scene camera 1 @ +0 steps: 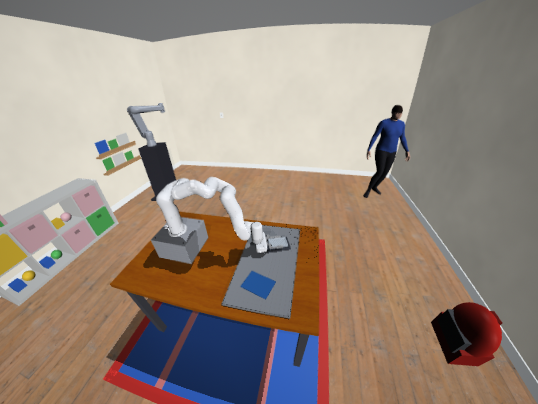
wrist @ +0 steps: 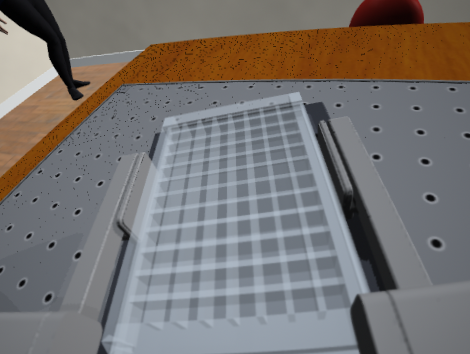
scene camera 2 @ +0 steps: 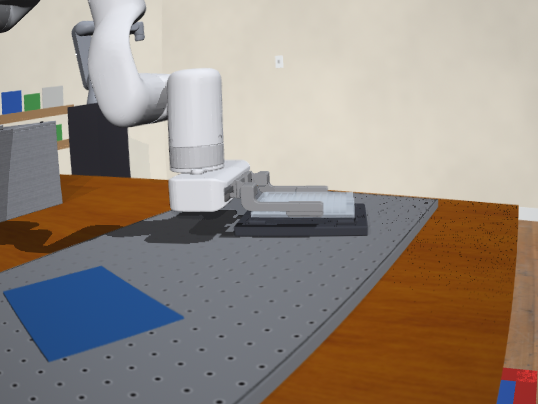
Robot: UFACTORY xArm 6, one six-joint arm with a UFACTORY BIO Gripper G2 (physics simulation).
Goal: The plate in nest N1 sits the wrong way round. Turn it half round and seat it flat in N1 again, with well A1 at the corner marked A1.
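The clear well plate [scene camera 1: 277, 242] [scene camera 2: 305, 204] [wrist: 240, 200] lies level, low at the dark nest [scene camera 2: 300, 231] [wrist: 316, 111]. Strips of the nest show along both long sides of the plate in the wrist view. My gripper [scene camera 1: 283, 242] [scene camera 2: 325, 198] [wrist: 235, 137] is shut on the plate, one finger along each long side, reaching in horizontally from the robot's side. I cannot tell whether the plate's underside is fully down in the nest. Well A1 and the nest's corner mark are not readable.
The nest stands on a grey perforated board [scene camera 1: 260, 307] [scene camera 2: 240, 300] [wrist: 425, 100], on a wooden table [scene camera 1: 200, 290] [scene camera 2: 400, 300]. A blue square [scene camera 1: 258, 285] [scene camera 2: 92, 312] lies on the board, nearer scene camera 2. A person [scene camera 1: 390, 137] stands beyond the table.
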